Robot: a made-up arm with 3 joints.
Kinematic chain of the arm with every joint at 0, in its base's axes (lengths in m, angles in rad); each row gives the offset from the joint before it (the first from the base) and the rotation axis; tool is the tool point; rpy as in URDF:
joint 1: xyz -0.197 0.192 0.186 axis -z
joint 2: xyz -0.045 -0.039 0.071 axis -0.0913 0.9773 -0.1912
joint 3: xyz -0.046 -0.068 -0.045 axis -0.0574 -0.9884 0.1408
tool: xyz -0.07 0.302 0.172 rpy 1.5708 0 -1.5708
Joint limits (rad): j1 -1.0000..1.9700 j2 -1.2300..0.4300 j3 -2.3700..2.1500
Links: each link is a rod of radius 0.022 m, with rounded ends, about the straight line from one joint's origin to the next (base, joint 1, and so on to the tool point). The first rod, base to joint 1, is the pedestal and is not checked.
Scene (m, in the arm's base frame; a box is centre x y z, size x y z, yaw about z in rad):
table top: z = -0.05
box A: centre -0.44 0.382 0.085 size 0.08 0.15 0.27 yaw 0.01
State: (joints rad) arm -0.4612 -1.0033 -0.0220
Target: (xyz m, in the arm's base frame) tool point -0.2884 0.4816 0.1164
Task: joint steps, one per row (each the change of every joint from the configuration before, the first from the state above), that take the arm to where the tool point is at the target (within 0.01 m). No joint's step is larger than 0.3 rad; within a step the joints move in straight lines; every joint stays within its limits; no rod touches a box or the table.
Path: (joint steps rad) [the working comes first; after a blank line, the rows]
Joints at the target: 0.7284 -0.8219 0.6517
Straight joint move there: touches box A.

1: 0.1428 0.2415 0.0051
2: 0.1429 0.2415 0.0051
3: 0.1428 0.2415 0.0051
4: 0.1429 0.2415 0.0051
5: 0.1428 0.2415 0.0051
6: 0.1189 -0.2565 0.1621
7: 0.1188 -0.2565 0.1620
8: 0.1189 -0.2566 0.1621
9: 0.1188 -0.2565 0.1620

